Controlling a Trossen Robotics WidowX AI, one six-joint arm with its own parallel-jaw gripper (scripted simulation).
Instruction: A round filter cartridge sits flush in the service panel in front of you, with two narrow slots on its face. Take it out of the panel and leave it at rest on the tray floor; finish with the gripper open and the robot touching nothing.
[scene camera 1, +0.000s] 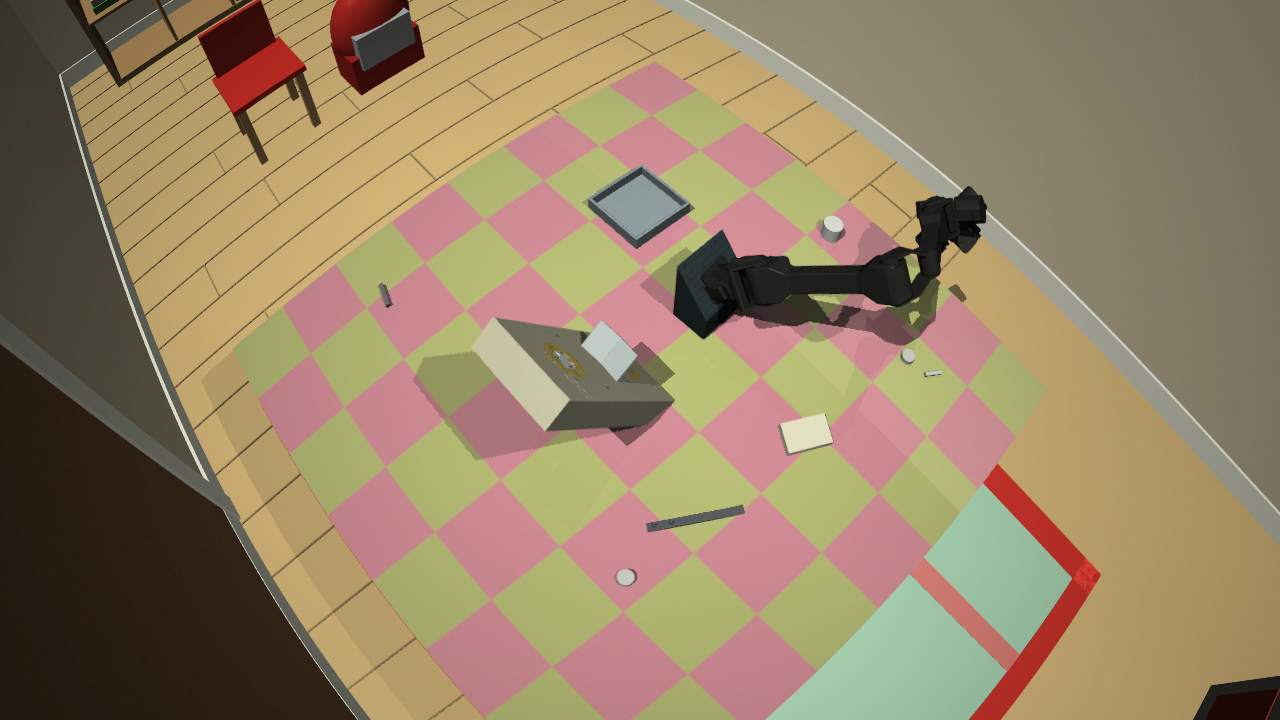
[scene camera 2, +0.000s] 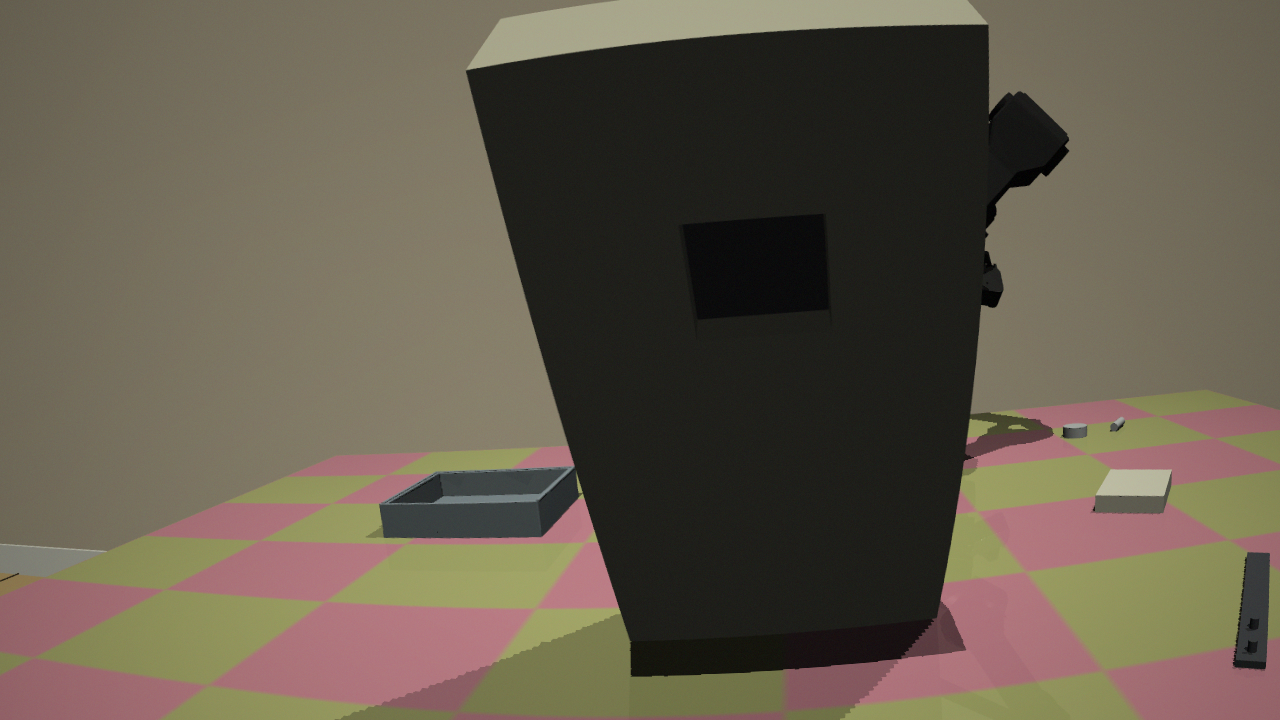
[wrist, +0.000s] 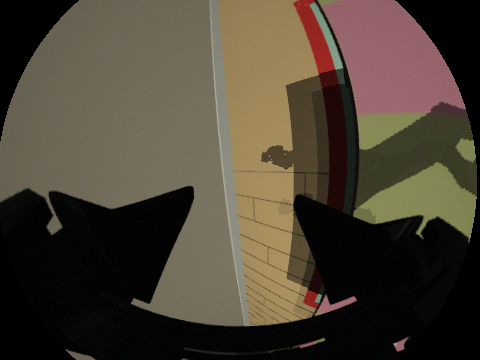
My gripper (scene camera 1: 959, 231) is open, with nothing in its grasp. Further things: a dark flat bar (scene camera 1: 733, 511), a cream block (scene camera 2: 1134, 491), an olive service panel (scene camera 2: 752, 246) and a grey tray (scene camera 2: 496, 503).
My gripper also shows in the wrist view (wrist: 245, 196). The cream block shows as well in scene camera 1 (scene camera 1: 812, 432). The olive service panel shows as well in scene camera 1 (scene camera 1: 519, 354).
